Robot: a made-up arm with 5 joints.
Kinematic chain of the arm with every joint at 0, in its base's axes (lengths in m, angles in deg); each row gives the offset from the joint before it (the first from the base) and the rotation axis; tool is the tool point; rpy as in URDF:
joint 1: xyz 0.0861 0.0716 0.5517 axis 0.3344 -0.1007 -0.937
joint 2: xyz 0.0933 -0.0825 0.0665 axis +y
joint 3: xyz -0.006 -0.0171 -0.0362 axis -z
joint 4: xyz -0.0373 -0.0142 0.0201 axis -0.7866 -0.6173 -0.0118
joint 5: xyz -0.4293 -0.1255 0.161 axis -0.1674 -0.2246 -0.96
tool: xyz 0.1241 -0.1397 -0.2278 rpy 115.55 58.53 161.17
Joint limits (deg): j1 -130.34..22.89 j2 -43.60..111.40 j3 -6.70..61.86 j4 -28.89..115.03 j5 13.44..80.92
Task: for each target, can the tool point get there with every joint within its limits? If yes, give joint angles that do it. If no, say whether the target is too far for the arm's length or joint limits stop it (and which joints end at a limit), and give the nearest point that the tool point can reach.
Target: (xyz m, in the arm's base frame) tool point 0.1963 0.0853 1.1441
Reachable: yes | joints -23.29 91.17 42.16 33.33 24.25
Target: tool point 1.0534 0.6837 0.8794
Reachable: no: too far | nearest point 0.5607 0.4780 1.0693 | short by 0.567 m
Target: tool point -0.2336 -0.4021 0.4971
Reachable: yes | joints -1.58 -10.84 -0.24 6.06 41.46
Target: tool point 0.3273 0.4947 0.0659
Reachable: no: joint limits stop it (at a limit: joint 1, joint 2, joint 3, joint 5) | nearest point -0.0879 0.4166 0.1868 | short by 0.439 m
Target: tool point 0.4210 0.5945 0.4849
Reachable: no: joint limits stop it (at a limit: joint 2, joint 3, joint 5) | nearest point 0.2984 0.6117 0.8009 | short by 0.339 m
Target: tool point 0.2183 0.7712 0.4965
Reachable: no: joint limits stop it (at a limit: joint 1, joint 2, joint 3, joint 4, joint 5) | nearest point 0.1613 0.6683 0.7469 | short by 0.277 m
